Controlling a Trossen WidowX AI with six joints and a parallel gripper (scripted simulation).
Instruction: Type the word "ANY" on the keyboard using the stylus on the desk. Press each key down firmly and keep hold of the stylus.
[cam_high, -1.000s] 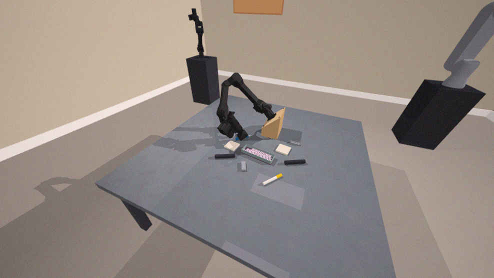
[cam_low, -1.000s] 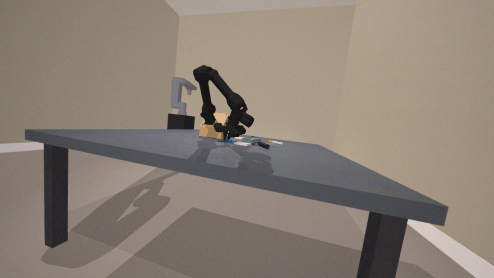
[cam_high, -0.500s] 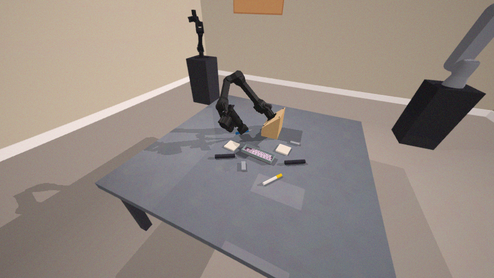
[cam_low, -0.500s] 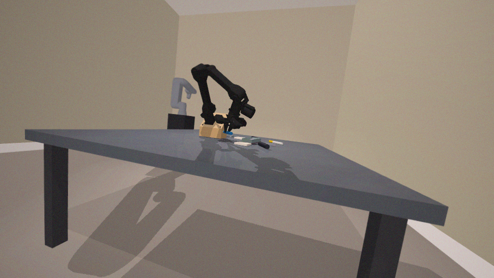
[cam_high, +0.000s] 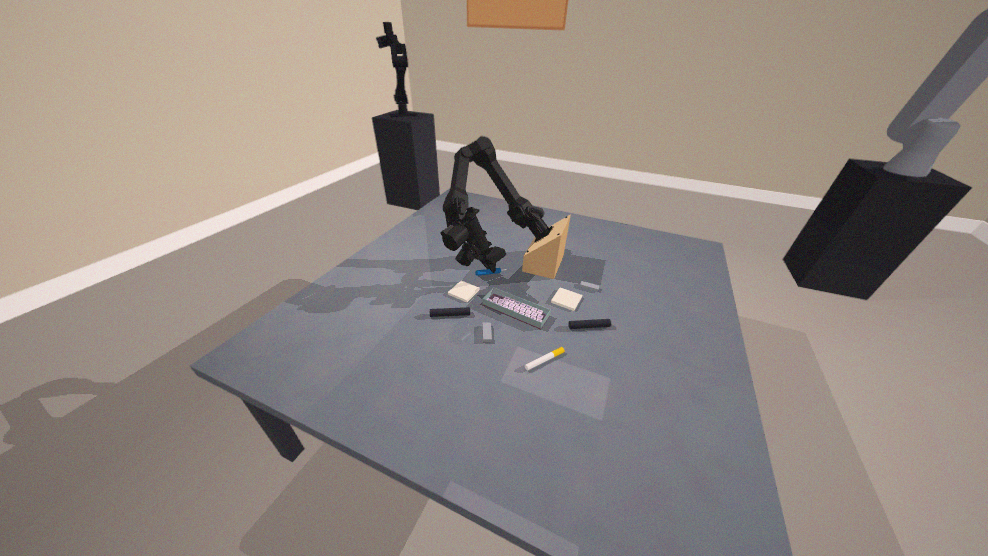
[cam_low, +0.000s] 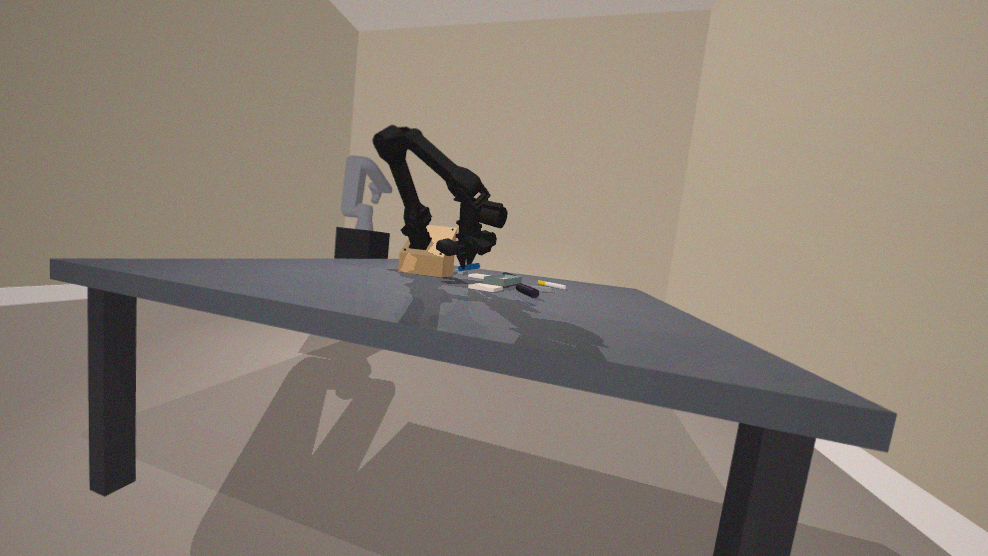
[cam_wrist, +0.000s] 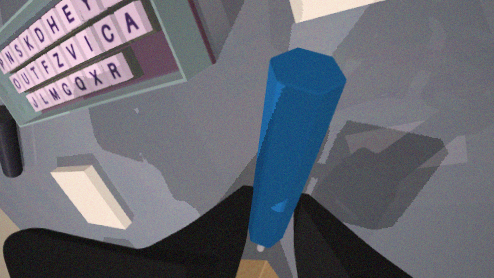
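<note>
Now: the blue hexagonal stylus 10 mm behind my gripper tip and 10 mm to the left of it. From my gripper tip the other things lie so: yellow marker: 250 mm ahead, 260 mm to the left, 40 mm below; then n key: 130 mm ahead, 180 mm to the left, 30 mm below; then H key: 120 mm ahead, 110 mm to the left, 30 mm below.
</note>
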